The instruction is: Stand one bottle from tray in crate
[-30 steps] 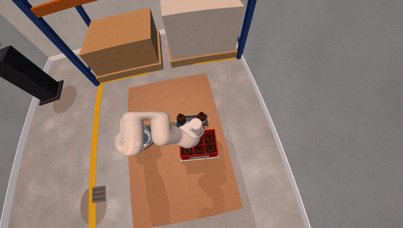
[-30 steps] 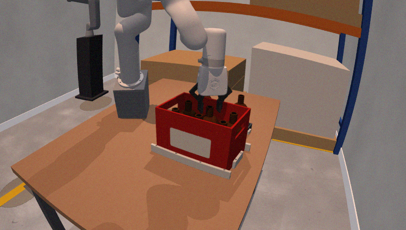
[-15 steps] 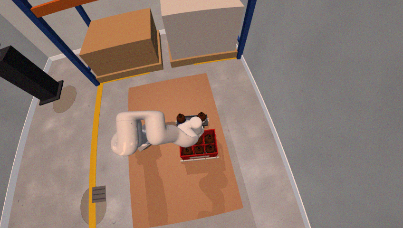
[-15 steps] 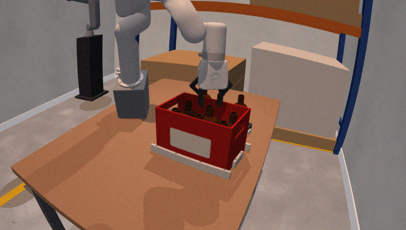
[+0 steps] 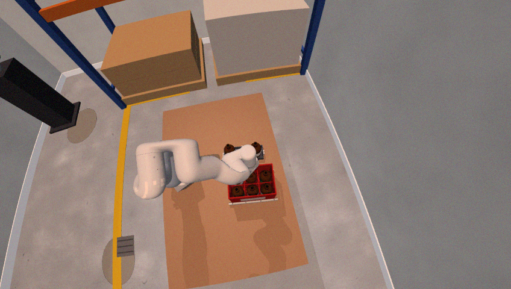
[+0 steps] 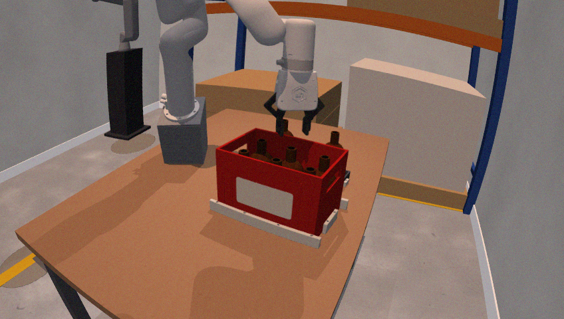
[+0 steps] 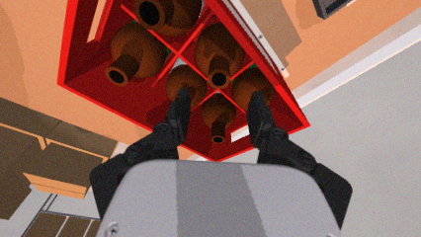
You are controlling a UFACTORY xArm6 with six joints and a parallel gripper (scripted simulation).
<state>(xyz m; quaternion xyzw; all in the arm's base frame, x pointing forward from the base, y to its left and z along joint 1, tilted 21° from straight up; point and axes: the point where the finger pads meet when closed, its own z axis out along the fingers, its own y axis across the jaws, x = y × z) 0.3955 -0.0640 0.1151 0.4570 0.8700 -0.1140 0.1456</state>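
Now: hand 130 mm above the red crate, 40 mm to the left of it and 10 mm past it. Also, from my hand: grey tray 200 mm to the left, 200 mm below.
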